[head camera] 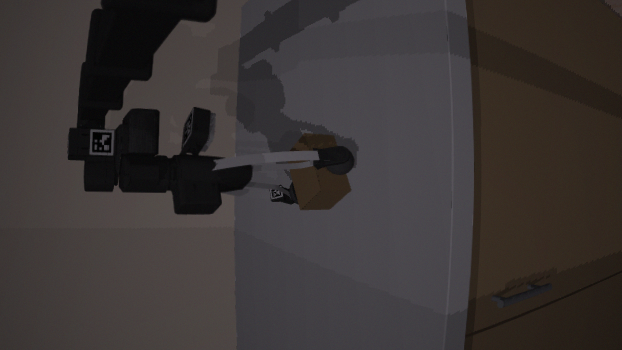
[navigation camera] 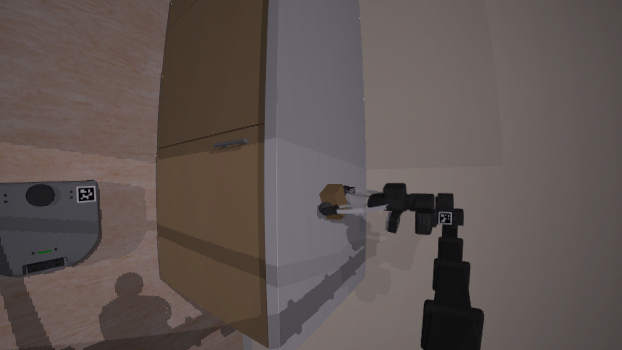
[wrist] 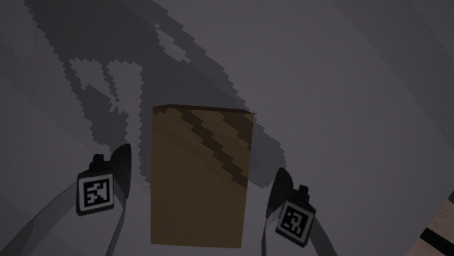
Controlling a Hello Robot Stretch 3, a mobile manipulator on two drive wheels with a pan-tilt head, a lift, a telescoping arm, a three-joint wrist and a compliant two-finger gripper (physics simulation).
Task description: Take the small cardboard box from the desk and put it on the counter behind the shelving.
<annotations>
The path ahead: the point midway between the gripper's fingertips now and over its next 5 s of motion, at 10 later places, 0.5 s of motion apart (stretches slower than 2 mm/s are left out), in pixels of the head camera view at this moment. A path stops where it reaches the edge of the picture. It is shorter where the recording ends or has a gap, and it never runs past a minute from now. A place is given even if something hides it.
The gripper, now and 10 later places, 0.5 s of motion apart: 328, 177; 326, 177; 320, 177; 300, 177; 298, 177; 312, 175; 341, 173; 380, 170; 426, 166; 482, 162; 551, 156
</annotations>
